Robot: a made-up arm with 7 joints. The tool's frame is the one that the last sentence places.
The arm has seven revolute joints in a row. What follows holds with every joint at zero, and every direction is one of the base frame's.
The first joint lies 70 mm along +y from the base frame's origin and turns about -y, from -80 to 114.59 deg.
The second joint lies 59 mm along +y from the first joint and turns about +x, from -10 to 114.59 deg.
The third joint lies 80 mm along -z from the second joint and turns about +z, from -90 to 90 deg.
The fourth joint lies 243 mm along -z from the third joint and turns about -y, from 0 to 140 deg.
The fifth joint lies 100 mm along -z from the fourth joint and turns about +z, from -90 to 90 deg.
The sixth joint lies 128 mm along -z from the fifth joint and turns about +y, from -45 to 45 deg.
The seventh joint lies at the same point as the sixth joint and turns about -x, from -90 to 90 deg.
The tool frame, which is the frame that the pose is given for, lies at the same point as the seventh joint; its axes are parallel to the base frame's.
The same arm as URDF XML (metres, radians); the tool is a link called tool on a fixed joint. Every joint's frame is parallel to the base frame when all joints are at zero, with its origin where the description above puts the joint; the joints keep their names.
<robot name="arm">
  <joint name="joint 1" type="revolute">
    <parent link="base_link"/>
    <child link="link1"/>
    <origin xyz="0 0.07 0" rpy="0 0 0"/>
    <axis xyz="0 -1 0"/>
    <limit lower="-1.3963" upper="2"/>
  </joint>
  <joint name="joint 2" type="revolute">
    <parent link="link1"/>
    <child link="link2"/>
    <origin xyz="0 0.059 0" rpy="0 0 0"/>
    <axis xyz="1 0 0"/>
    <limit lower="-0.1745" upper="2"/>
  </joint>
  <joint name="joint 3" type="revolute">
    <parent link="link2"/>
    <child link="link3"/>
    <origin xyz="0 0 -0.08" rpy="0 0 0"/>
    <axis xyz="0 0 1"/>
    <limit lower="-1.5708" upper="1.5708"/>
  </joint>
  <joint name="joint 4" type="revolute">
    <parent link="link3"/>
    <child link="link4"/>
    <origin xyz="0 0 -0.243" rpy="0 0 0"/>
    <axis xyz="0 -1 0"/>
    <limit lower="0" upper="2.4435"/>
  </joint>
  <joint name="joint 5" type="revolute">
    <parent link="link4"/>
    <child link="link5"/>
    <origin xyz="0 0 -0.1" rpy="0 0 0"/>
    <axis xyz="0 0 1"/>
    <limit lower="-1.5708" upper="1.5708"/>
  </joint>
  <joint name="joint 6" type="revolute">
    <parent link="link5"/>
    <child link="link6"/>
    <origin xyz="0 0 -0.128" rpy="0 0 0"/>
    <axis xyz="0 1 0"/>
    <limit lower="-0.7854" upper="0.7854"/>
  </joint>
  <joint name="joint 7" type="revolute">
    <parent link="link6"/>
    <child link="link7"/>
    <origin xyz="0 0 0" rpy="0 0 0"/>
    <axis xyz="-1 0 0"/>
    <limit lower="-1.5708" upper="1.5708"/>
  </joint>
  <joint name="tool_fixed" type="fixed">
    <parent link="link7"/>
    <child link="tool"/>
    <origin xyz="0 0 0" rpy="0 0 0"/>
  </joint>
  <link name="base_link"/>
  <link name="link1"/>
  <link name="link2"/>
  <link name="link3"/>
  <link name="link4"/>
  <link name="link5"/>
  <link name="link6"/>
  <link name="link7"/>
  <link name="tool"/>
</robot>

